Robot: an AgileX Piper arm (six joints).
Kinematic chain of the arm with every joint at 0, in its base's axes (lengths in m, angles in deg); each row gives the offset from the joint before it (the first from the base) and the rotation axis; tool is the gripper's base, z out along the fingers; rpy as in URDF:
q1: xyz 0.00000 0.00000 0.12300 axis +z
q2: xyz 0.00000 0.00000 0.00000 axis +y
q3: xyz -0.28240 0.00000 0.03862 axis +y
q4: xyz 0.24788 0.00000 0.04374 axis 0.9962 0 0.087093
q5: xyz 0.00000 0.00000 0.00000 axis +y
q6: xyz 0.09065 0.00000 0.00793 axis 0.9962 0 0.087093
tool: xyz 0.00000 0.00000 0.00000 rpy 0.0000 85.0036 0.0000
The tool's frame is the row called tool.
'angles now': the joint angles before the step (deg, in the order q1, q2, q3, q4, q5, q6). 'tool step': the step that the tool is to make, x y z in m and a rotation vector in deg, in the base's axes. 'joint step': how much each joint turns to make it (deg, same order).
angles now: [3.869 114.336 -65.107 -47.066 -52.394 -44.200]
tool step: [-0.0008 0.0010 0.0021 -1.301 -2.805 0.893]
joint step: [-0.005 -0.002 0.005 -0.004 -1.560 -2.817]
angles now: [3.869 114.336 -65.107 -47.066 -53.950 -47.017]
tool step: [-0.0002 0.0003 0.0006 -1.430 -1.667 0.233]
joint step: [0.008 -0.005 -0.005 0.012 -0.392 -2.172]
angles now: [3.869 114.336 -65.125 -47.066 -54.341 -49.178]
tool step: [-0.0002 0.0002 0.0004 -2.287 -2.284 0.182]
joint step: [0.002 -0.006 0.011 0.004 -0.302 -3.229]
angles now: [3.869 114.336 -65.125 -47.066 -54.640 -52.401]
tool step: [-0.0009 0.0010 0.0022 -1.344 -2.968 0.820]
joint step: [0.001 -0.007 0.002 -0.002 -1.595 -2.950]
